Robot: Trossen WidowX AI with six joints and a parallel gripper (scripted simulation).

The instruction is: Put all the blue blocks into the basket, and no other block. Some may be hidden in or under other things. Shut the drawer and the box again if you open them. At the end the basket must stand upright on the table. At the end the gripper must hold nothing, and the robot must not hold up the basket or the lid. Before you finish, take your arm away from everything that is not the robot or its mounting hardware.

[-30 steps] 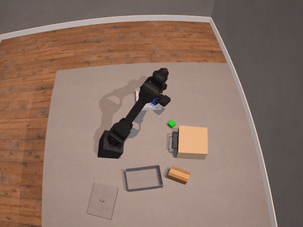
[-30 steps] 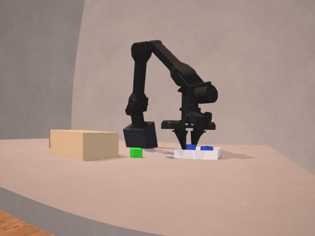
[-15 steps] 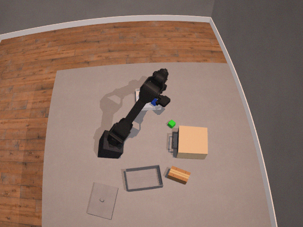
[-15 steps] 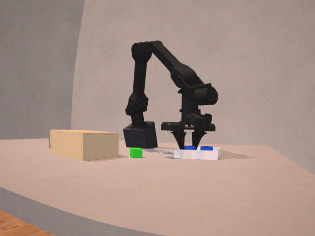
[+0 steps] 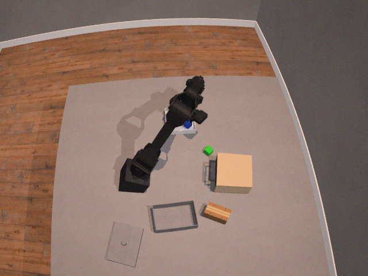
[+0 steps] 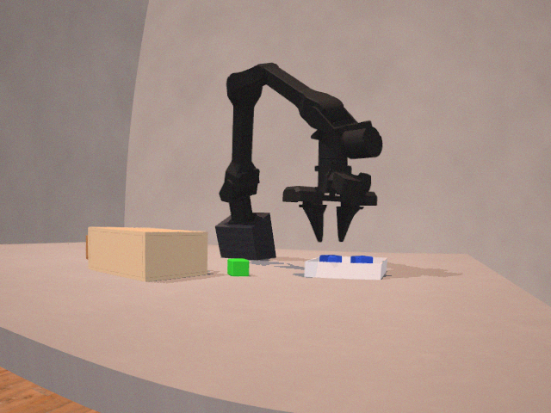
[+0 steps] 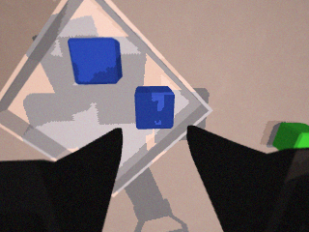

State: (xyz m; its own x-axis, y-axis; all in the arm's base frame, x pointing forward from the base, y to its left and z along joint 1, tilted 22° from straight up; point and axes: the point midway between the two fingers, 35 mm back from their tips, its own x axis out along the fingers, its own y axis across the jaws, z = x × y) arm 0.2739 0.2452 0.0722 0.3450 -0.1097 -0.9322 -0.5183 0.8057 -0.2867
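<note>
Right now the knobbed lid is 44 cm behind my hand, 52 cm to the right of it and 8 cm below it. Also, from my hand: green block (6 cm ahead, 17 cm to the right, 8 cm below); white basket (2 cm behind, 4 cm to the left, 9 cm below); tan drawer cabinet (13 cm ahead, 33 cm to the right, 6 cm below).
</note>
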